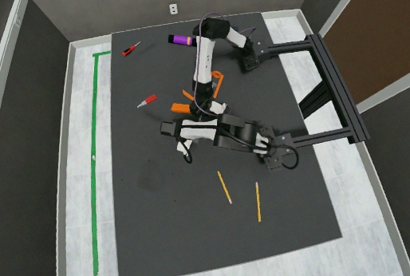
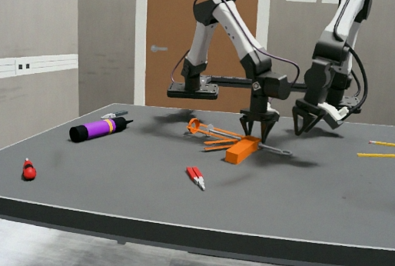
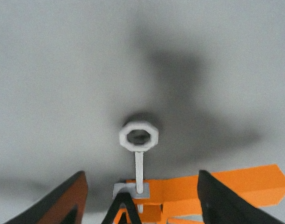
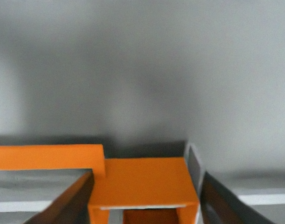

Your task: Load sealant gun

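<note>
Now: right hand 1 cm short of the grey plunger rod, 3 cm to the left of it and 1 cm above it. Round my right hand: purple cartridge 6 cm ahead, 51 cm to the right; pencil 20 cm behind, 50 cm to the left, 2 cm below; thumb plate 2 cm ahead, 2 cm to the left, 1 cm below.
</note>
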